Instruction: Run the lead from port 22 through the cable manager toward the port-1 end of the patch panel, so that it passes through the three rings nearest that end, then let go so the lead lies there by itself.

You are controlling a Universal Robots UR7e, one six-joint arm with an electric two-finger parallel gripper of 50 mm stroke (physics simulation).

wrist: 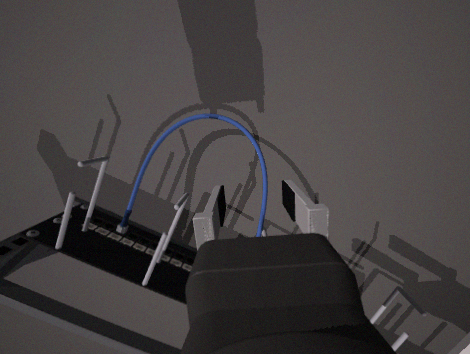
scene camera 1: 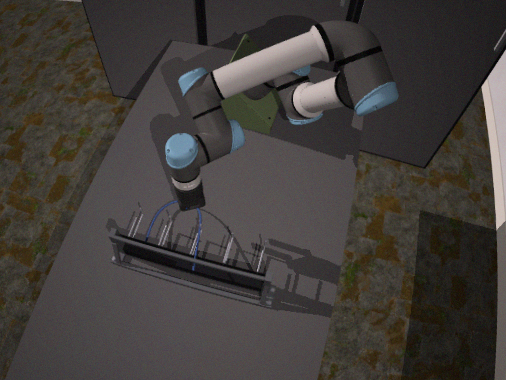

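The blue lead (scene camera 1: 201, 227) (wrist: 264, 175) arches out from the patch panel (scene camera 1: 150, 245) (wrist: 115, 260). Its plug (wrist: 125, 221) sits in a port between the leftmost ring (scene camera 1: 135, 225) (wrist: 101, 190) and the second ring (scene camera 1: 164, 235) (wrist: 171, 230). The other side of the arch runs back over the panel by the middle ring (scene camera 1: 194, 244); whether it passes inside that ring is unclear. My gripper (scene camera 1: 193, 207) (wrist: 253, 194) is open above the arch. In the wrist view the lead's right side shows between the fingers, at a depth I cannot judge. The gripper body hides its lower part.
Two more rings stand toward the panel's right end, the fourth ring (scene camera 1: 229, 248) and the end ring (scene camera 1: 260, 257). A ring (wrist: 378, 314) shows at the wrist view's lower right. A green plate (scene camera 1: 250, 112) lies under the arm's base. Shadows of rings and lead fall on the table (scene camera 1: 280, 200).
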